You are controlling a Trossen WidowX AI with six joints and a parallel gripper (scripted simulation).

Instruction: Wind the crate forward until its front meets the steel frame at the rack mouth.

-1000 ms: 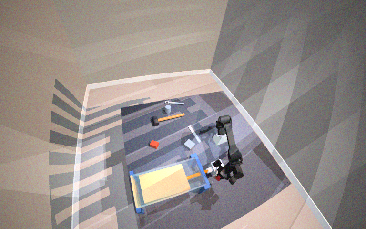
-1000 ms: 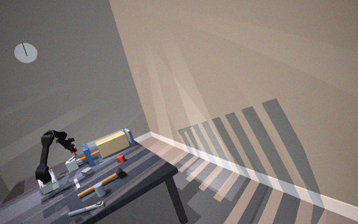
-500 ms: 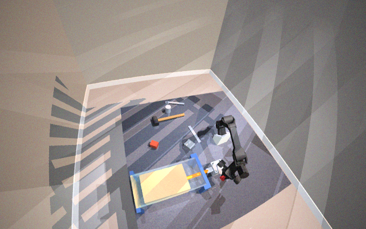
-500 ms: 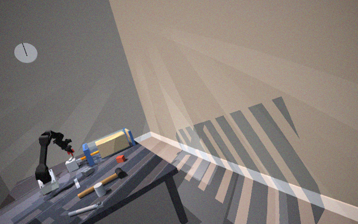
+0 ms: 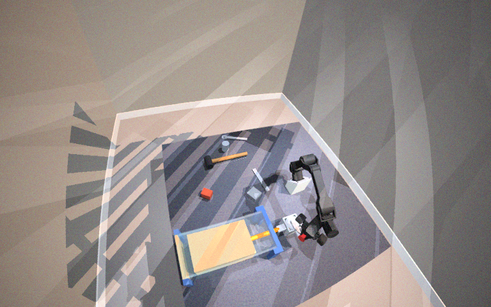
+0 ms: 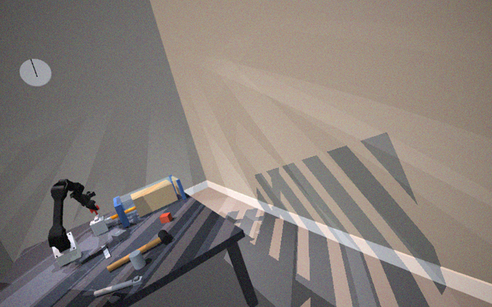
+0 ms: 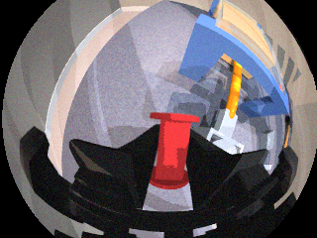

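The winch handle is 2 cm behind my gripper tip, 4 cm to the right of it and 3 cm below it. Round my gripper tip: red knob (1 cm behind); blue frame (13 cm ahead, 11 cm to the right, 3 cm below); winch (4 cm behind, 11 cm to the right, 10 cm below).
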